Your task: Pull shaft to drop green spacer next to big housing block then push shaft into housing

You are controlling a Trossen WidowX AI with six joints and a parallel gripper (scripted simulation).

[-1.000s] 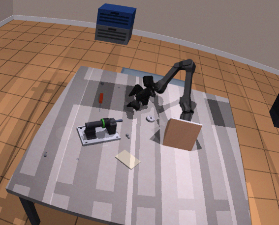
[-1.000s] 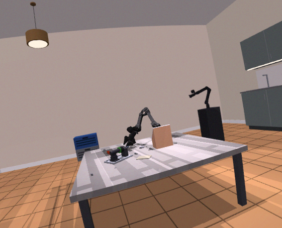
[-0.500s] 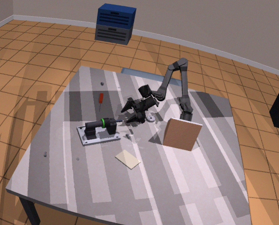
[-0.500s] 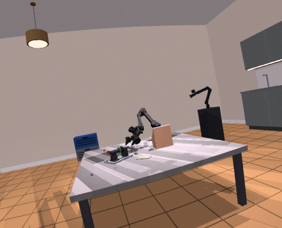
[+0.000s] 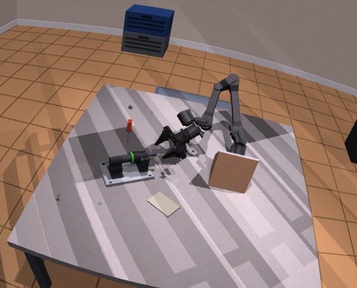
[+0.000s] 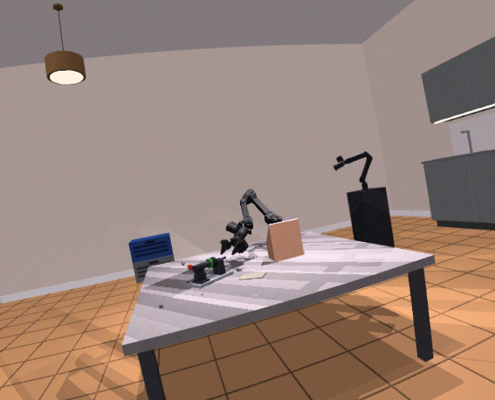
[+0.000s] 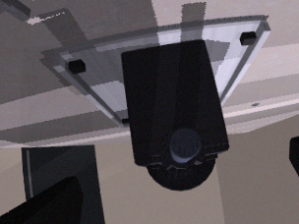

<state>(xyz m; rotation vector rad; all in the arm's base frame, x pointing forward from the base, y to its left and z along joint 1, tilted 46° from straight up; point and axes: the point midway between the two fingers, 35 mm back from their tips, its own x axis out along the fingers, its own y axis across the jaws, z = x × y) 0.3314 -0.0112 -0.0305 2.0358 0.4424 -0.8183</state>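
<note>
Right now my gripper tip is 9 cm short of the thin shaft, 6 cm to the right of it and 1 cm above it. From my gripper tip the other things lie so: green spacer (11 cm ahead, 8 cm to the left, 1 cm below); then beige card (22 cm to the left, 9 cm below, 9 cm behind); then toothed disc (16 cm to the right, 15 cm behind, 8 cm below).
</note>
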